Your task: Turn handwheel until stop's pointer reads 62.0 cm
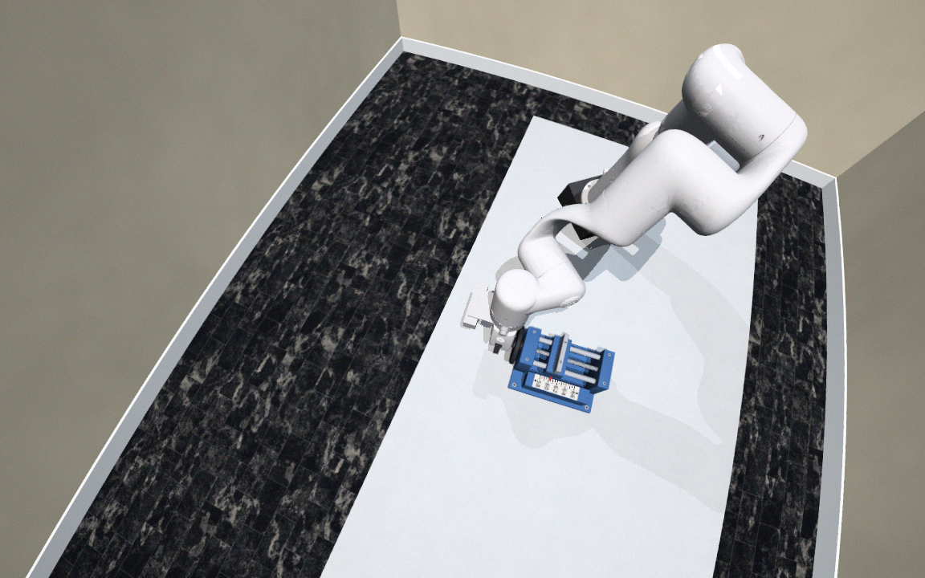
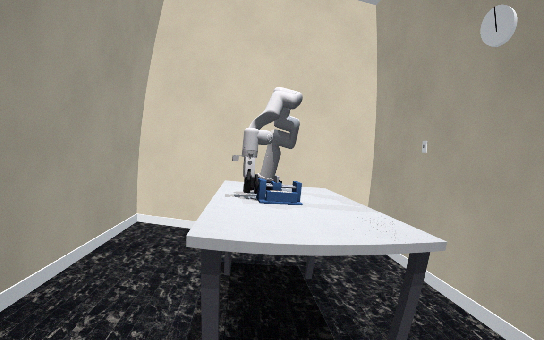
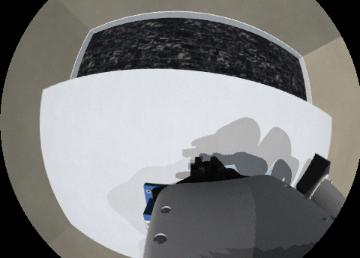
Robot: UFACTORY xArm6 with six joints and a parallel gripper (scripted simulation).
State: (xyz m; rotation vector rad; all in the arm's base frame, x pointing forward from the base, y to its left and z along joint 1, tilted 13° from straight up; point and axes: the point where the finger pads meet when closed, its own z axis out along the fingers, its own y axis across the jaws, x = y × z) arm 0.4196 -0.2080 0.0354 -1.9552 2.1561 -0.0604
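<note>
My hand is 4 cm short of the stop, 13 cm to the right of it and 4 cm below it. Also, from my hand: handwheel (1 cm ahead, 2 cm to the left).
</note>
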